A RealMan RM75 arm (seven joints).
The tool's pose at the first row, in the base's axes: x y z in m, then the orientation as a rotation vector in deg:
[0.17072 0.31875 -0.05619 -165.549 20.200 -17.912]
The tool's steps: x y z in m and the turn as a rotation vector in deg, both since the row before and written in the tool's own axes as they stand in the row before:
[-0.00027 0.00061 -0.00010 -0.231 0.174 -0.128]
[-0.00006 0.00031 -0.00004 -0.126 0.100 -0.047]
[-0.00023 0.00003 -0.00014 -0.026 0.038 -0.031]
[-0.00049 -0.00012 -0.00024 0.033 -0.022 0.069]
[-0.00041 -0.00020 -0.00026 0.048 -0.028 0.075]
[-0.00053 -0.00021 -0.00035 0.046 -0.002 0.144]
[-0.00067 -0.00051 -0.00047 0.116 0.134 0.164]
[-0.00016 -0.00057 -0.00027 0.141 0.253 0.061]
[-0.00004 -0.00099 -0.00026 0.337 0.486 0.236]
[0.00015 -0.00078 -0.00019 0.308 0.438 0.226]
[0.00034 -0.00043 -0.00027 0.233 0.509 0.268]
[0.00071 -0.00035 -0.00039 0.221 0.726 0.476]
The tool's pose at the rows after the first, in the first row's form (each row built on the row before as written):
[0.17031 0.31822 -0.05629 -165.799 20.105 -18.167]
[0.17018 0.31793 -0.05633 -165.929 20.087 -18.310]
[0.16992 0.31794 -0.05625 -165.960 20.055 -18.368]
[0.16942 0.31814 -0.05609 -165.911 20.142 -18.327]
[0.16901 0.31839 -0.05587 -165.846 20.233 -18.278]
[0.16847 0.31866 -0.05559 -165.763 20.427 -18.256]
[0.16783 0.31923 -0.05515 -165.598 20.654 -18.434]
[0.16774 0.31976 -0.05479 -165.428 20.747 -18.805]
[0.16785 0.32066 -0.05432 -165.003 21.077 -19.501]
[0.16811 0.32132 -0.05392 -164.609 21.391 -20.124]
[0.16845 0.32158 -0.05349 -164.268 21.797 -20.834]
[0.16909 0.32164 -0.05288 -163.855 22.539 -21.817]

